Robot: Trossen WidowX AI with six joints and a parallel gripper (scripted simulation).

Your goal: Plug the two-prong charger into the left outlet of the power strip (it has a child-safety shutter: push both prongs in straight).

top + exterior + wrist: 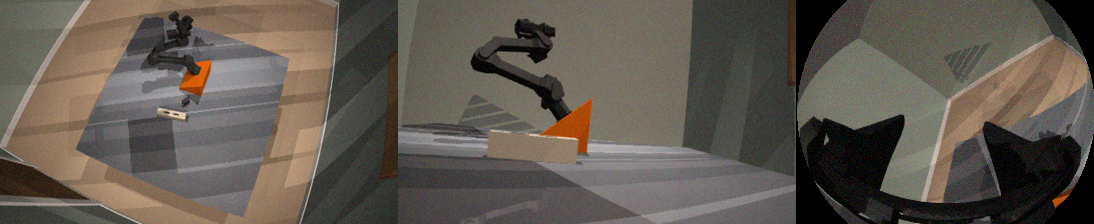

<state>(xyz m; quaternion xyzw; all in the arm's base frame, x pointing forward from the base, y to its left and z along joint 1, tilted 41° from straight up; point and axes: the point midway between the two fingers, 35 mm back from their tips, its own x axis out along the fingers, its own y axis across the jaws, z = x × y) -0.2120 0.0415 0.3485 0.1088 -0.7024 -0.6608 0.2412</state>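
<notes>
Right now my gripper tip is 47 cm short of the two-prong charger, 19 cm to the right of it and 36 cm above it.
</notes>
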